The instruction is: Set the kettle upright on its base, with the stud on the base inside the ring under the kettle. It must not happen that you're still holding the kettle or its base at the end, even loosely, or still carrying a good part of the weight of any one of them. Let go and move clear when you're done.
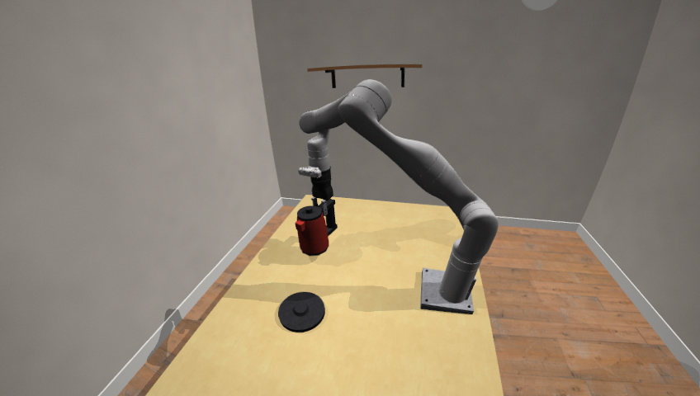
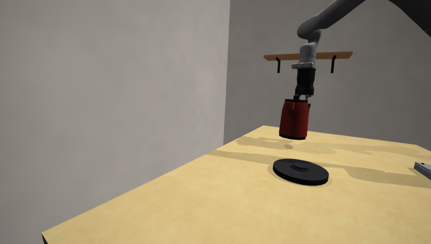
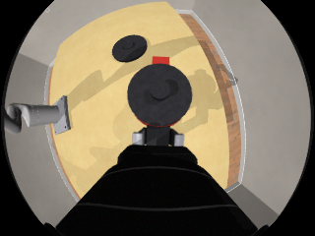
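Now: hand 5 cm above the red kettle, 3 cm to the right of it and 1 cm short of it. The rest, counted from my hand: round black base 34 cm to the left, 17 cm below, 1 cm ahead.
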